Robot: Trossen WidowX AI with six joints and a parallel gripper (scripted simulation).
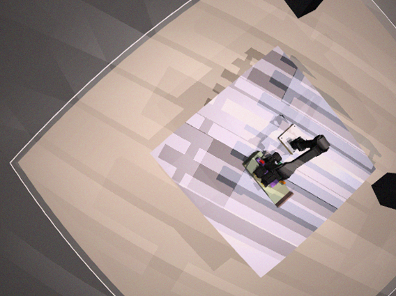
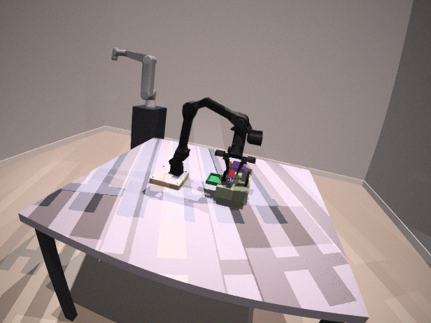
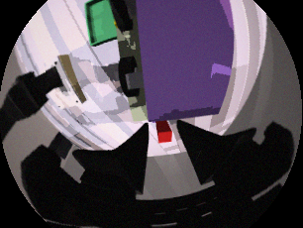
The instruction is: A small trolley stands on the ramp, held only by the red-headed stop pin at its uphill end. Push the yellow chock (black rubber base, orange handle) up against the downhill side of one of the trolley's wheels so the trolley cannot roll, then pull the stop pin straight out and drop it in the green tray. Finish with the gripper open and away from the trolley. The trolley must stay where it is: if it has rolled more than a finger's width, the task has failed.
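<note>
My gripper tip is now 10 mm above the red-headed stop pin. Round my gripper tip: yellow chock 70 mm behind, 190 mm to the left, 60 mm below; then pale green ramp 110 mm to the left, 90 mm below; then purple trolley 100 mm to the left, 30 mm below.
</note>
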